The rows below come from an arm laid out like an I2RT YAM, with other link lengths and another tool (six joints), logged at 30 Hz.
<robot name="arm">
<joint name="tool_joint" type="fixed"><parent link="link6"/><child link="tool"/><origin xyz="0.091 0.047 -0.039" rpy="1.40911 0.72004 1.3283"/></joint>
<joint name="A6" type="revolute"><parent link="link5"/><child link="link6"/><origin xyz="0.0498 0 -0.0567"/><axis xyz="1 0 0"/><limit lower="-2.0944" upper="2.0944"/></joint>
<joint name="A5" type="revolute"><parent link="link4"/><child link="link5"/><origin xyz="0.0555 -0.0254 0.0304"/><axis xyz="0 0 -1"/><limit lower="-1.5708" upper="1.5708"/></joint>
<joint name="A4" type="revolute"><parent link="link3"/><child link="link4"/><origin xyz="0.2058 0.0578 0.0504"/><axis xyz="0 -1 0"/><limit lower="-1.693" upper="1.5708"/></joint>
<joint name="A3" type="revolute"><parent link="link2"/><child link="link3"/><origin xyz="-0.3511 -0.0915 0"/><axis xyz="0 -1 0"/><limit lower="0" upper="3.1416"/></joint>
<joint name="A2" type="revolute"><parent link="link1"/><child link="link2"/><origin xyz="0.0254 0.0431 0.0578"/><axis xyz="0 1 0"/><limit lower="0" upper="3.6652"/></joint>
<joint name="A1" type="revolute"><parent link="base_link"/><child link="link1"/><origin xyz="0 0 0.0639"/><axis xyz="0 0 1"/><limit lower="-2.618" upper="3.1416"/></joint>
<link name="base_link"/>
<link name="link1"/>
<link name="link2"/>
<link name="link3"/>
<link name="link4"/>
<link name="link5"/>
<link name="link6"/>
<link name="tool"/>
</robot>
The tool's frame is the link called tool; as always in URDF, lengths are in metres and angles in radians.
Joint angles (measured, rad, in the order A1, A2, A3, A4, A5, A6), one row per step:
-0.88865, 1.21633, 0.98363, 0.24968, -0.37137, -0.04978
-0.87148, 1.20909, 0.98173, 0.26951, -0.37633, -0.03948
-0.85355, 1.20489, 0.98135, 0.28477, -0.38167, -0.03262
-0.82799, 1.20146, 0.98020, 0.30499, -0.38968, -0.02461
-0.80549, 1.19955, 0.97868, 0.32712, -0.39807, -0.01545
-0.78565, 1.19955, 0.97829, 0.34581, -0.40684, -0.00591
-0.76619, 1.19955, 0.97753, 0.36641, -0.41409, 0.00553
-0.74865, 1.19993, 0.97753, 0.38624, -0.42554, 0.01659
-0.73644, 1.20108, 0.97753, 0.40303, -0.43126, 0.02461
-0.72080, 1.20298, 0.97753, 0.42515, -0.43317, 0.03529
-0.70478, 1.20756, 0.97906, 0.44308, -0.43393, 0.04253
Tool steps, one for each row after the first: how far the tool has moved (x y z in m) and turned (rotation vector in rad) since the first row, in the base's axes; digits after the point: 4 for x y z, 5 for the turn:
0.0028, 0.0059, 0.0050, -0.01049, -0.02091, 0.02241
0.0058, 0.0115, 0.0089, -0.01902, -0.03633, 0.04601
0.0102, 0.0193, 0.0131, -0.02878, -0.05450, 0.08011
0.0142, 0.0262, 0.0172, -0.03730, -0.07318, 0.11173
0.0179, 0.0324, 0.0206, -0.04211, -0.08916, 0.14118
0.0213, 0.0384, 0.0243, -0.04607, -0.10697, 0.16903
0.0244, 0.0446, 0.0279, -0.05014, -0.12382, 0.19928
0.0267, 0.0484, 0.0308, -0.05403, -0.13718, 0.21827
0.0296, 0.0525, 0.0346, -0.05831, -0.15514, 0.23739
0.0330, 0.0560, 0.0373, -0.06146, -0.16836, 0.25536

